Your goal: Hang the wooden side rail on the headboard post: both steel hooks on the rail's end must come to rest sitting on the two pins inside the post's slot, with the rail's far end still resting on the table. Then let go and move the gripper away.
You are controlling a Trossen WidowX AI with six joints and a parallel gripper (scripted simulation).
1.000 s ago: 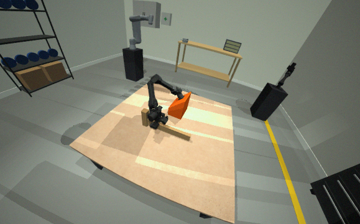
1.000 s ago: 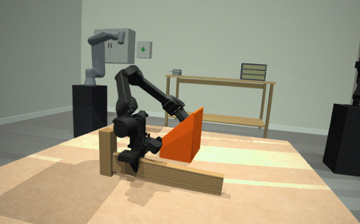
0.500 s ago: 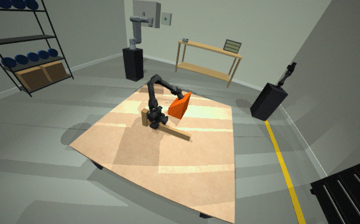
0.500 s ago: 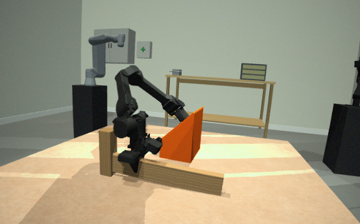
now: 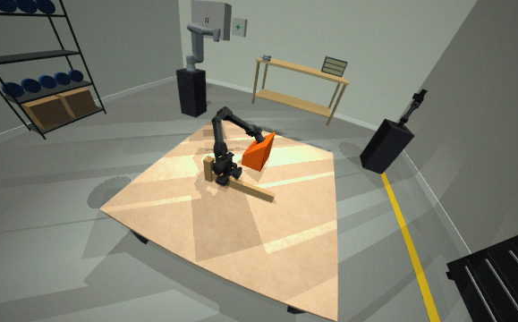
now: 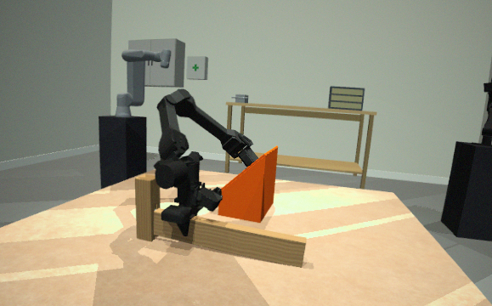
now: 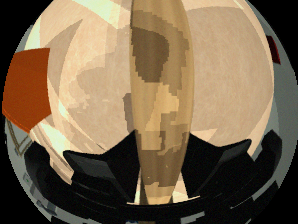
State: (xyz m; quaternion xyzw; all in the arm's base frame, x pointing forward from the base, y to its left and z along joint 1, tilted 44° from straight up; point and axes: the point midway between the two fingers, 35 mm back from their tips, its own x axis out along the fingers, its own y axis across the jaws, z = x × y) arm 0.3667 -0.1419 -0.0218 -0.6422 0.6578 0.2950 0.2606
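The headboard post lies 12 cm to the right of my gripper tip and 5 cm above it.
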